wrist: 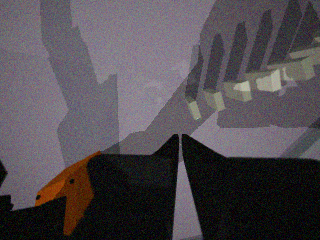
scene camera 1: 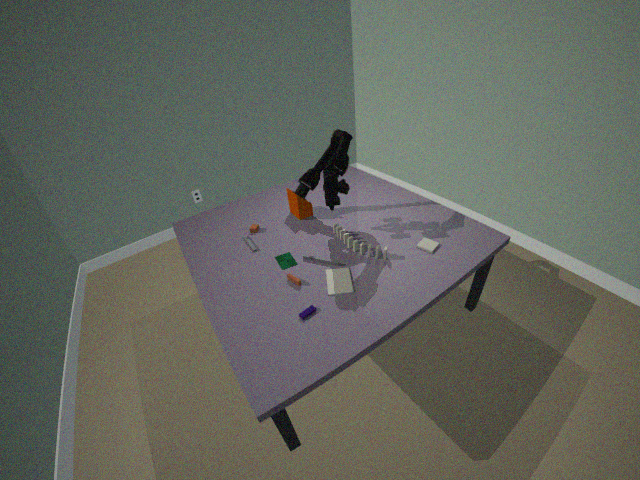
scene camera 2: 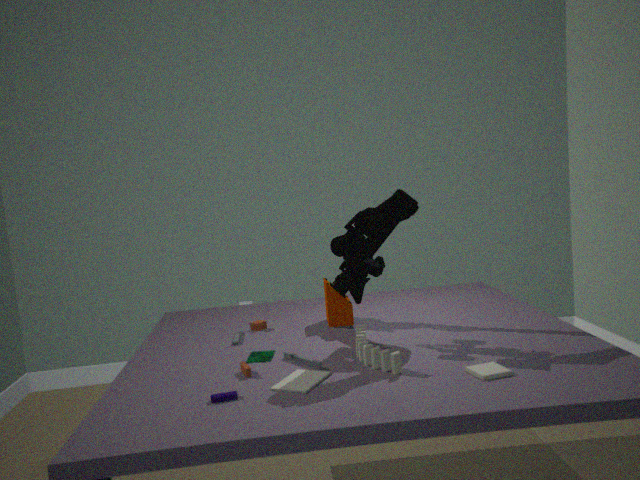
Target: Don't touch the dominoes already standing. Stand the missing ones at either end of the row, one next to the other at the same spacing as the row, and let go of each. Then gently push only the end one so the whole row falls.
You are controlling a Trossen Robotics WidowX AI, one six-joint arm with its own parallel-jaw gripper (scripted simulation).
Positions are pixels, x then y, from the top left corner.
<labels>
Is my gripper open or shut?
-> Shut.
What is my gripper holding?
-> Nothing.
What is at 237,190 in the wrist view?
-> My gripper.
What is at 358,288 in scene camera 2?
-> My gripper.
</labels>
